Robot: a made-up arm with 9 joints.
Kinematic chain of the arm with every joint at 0, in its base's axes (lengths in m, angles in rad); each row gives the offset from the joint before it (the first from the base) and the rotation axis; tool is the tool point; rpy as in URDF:
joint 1: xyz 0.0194 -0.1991 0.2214 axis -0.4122 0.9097 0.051
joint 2: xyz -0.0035 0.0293 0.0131 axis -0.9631 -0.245 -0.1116
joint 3: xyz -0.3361 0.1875 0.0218 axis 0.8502 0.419 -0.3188
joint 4: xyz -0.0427 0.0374 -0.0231 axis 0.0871 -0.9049 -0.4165
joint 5: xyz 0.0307 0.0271 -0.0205 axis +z
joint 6: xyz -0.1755 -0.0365 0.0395 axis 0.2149 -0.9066 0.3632
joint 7: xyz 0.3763 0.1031 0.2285 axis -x
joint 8: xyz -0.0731 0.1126 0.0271 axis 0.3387 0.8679 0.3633
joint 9: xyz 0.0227 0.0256 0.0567 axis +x
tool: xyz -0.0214 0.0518 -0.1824 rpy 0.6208 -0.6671 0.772
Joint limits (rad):
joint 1: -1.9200..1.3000
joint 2: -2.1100..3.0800
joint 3: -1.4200..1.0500
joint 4: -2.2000..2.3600
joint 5: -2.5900..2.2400
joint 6: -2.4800..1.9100
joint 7: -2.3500..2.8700
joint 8: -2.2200..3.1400
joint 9: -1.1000..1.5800
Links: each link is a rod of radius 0.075 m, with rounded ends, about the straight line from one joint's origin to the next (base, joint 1, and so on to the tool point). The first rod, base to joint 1, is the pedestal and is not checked.
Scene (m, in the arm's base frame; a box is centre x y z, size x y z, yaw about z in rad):
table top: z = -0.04
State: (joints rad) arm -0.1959 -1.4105 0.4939 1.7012 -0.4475 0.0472 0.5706 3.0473 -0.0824
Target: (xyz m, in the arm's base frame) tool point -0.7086 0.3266 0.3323
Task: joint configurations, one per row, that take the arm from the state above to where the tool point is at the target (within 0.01 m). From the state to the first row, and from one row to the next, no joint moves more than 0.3 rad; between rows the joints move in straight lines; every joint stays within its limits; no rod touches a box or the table.
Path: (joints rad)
1: -0.2581 -1.1733 0.3635 1.8076 -0.3691 0.1552 0.5644 3.0030 -0.1640
2: -0.3203 -0.9360 0.2332 1.9140 -0.2906 0.2632 0.5582 2.9588 -0.2455
3: -0.3825 -0.6988 0.1028 2.0204 -0.2122 0.3712 0.5520 2.9145 -0.3271
4: -0.4447 -0.4616 -0.0276 2.1269 -0.1338 0.4792 0.5458 2.8702 -0.4087

